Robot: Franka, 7 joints.
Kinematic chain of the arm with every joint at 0, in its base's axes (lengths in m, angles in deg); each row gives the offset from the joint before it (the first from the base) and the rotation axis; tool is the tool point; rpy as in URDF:
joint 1: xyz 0 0 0.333 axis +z
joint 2: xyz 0 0 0 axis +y
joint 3: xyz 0 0 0.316 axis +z
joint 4: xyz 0.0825 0 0 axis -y
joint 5: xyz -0.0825 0 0.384 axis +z
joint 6: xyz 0 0 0 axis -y
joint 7: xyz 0.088 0 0 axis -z
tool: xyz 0 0 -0.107 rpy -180 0 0
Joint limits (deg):
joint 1: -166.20..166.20
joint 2: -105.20..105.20
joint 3: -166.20..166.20
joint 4: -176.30..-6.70
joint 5: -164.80..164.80
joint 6: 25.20..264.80
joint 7: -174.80..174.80
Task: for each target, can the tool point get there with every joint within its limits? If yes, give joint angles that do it. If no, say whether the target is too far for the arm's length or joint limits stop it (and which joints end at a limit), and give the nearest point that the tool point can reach.
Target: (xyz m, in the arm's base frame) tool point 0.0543 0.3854 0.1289
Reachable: yes | joints 135.42 58.94 -60.54 -122.39 48.34 57.93 59.47
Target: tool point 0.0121 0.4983 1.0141
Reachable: yes | joints -47.06 -28.66 91.89 -38.14 114.49 152.14 -26.69
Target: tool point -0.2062 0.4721 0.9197
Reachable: yes | joints 4.49 -43.59 59.21 -75.26 -26.79 146.62 64.85
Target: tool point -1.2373 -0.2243 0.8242
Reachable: no: too far | nearest point -0.7863 -0.1425 0.6451 | short by 0.492 m
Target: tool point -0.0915 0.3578 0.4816
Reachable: yes | joints -46.86 18.37 132.93 -144.49 86.56 54.38 140.46
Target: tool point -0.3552 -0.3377 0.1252
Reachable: yes | joints 102.20 -54.29 137.20 -134.15 -121.17 90.21 -66.04
